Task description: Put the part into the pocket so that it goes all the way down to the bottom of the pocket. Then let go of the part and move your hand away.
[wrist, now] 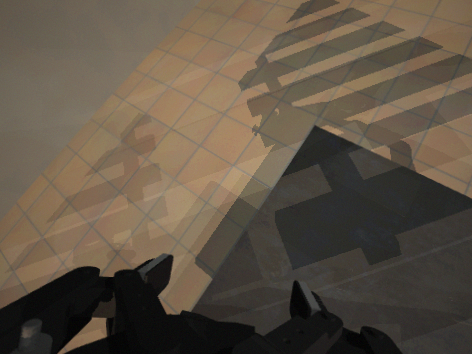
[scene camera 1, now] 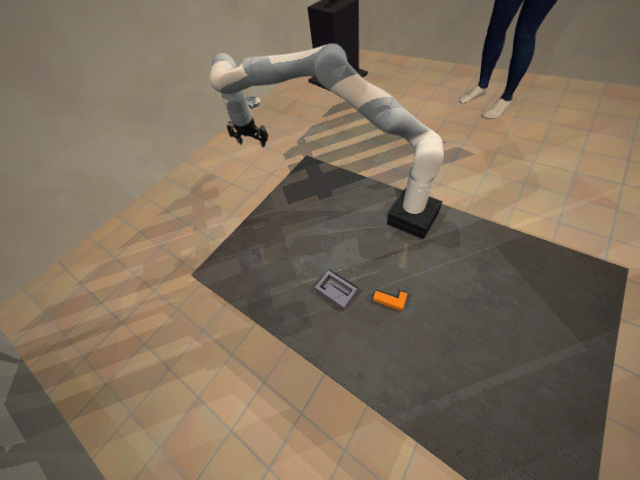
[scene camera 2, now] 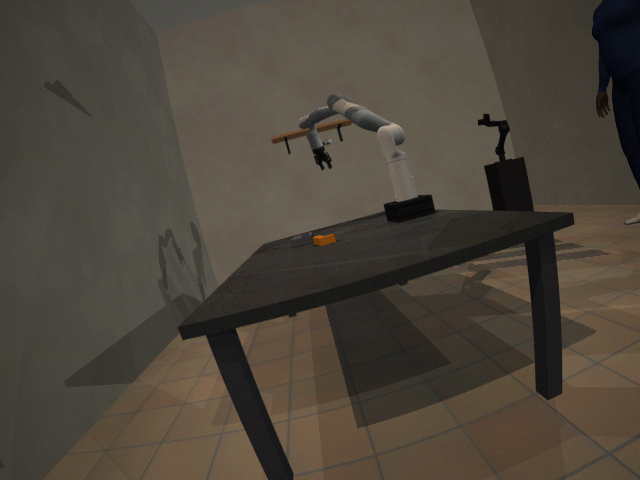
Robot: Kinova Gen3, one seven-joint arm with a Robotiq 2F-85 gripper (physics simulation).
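Seen in the pictures: gripper, fingertip midpoint: (wrist: 230, 281) (scene camera 1: 252, 144) (scene camera 2: 326, 169); arm's base at its link origin: (scene camera 1: 413, 205) (scene camera 2: 406, 199).
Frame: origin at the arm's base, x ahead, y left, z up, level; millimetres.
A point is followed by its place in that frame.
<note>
The orange L-shaped part (scene camera 1: 387, 298) @(z -49, x 390, y 168 mm) (scene camera 2: 324, 240) @(z -62, x 366, y 224 mm) lies flat on the dark table, beside the grey block (scene camera 1: 337, 296) @(z -43, x 511, y 28 mm) (scene camera 2: 301, 239) @(z -52, x 483, y 68 mm) and apart from it. The block has an L-shaped pocket in its top, and no part sits in it. My gripper (scene camera 1: 251, 143) @(z 274, x 348, y -566 mm) (scene camera 2: 326, 167) @(z 274, x 348, y -566 mm) (wrist: 230, 281) @(z 274, x 348, y -566 mm) is open and empty. It hangs high up, well away from the part and the block, off toward the table's far left corner in scene camera 1. The part and the block do not show in the wrist view.
The dark table (scene camera 1: 465, 335) @(z -79, x 310, y 433 mm) (scene camera 2: 361, 253) @(z -79, x 233, y 551 mm) (wrist: 320, 310) carries the arm's black base (scene camera 1: 413, 219) @(z -1, x 63, y 42 mm) (scene camera 2: 409, 208) @(z -33, x 13, y 98 mm). A wooden shelf (scene camera 2: 289, 136) is on the wall behind the arm. A dark pedestal (scene camera 1: 341, 33) (scene camera 2: 509, 186) and a person (scene camera 1: 522, 49) (scene camera 2: 625, 67) stand beyond the table.
</note>
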